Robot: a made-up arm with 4 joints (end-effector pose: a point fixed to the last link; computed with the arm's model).
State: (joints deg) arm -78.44 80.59 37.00 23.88
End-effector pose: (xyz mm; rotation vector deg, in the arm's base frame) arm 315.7 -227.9 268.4 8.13 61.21 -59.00
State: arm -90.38 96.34 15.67 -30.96
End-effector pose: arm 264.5 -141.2 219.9 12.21 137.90 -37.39
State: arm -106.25 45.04 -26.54 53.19
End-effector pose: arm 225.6 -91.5 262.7 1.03 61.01 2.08
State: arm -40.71 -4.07 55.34 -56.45
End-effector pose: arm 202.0 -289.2 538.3 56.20 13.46 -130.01
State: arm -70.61 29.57 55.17 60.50
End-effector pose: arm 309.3 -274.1 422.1 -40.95 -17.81 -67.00
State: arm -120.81 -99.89 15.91 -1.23
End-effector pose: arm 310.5 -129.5 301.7 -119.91 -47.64 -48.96
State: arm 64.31 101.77 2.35 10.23
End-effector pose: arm 47.6 -109.6 564.7 21.72 -52.90 24.31
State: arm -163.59 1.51 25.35 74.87
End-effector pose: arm 137.7 -207.6 202.0 -65.48 55.13 22.06
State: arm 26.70 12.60 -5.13 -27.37
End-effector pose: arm 183.6 -208.6 584.0 35.38 -11.18 -73.16
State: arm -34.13 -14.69 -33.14 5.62
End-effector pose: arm 326.8 -173.2 399.2 -41.88 16.99 -63.65
